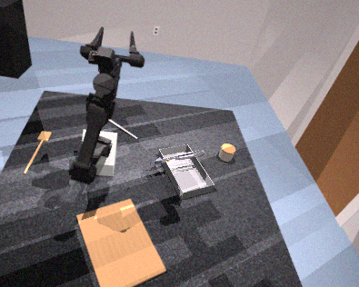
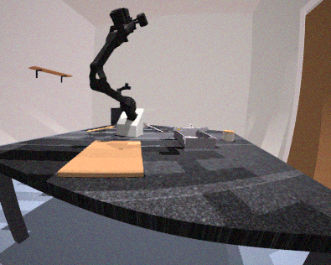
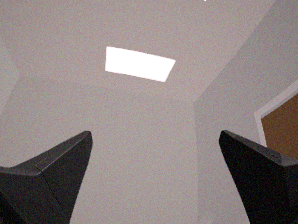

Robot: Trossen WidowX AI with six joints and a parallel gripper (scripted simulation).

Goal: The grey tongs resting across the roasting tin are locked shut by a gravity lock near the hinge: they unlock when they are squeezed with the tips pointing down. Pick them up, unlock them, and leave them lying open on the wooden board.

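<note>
Now: gripper tip 350 mm short of the roasting tin, 150 mm to the right of it and 710 mm above it. Round my gripper tip: small cup (590 mm ahead, 330 mm to the left, 700 mm below); wooden board (90 mm ahead, 290 mm to the right, 730 mm below).
</note>
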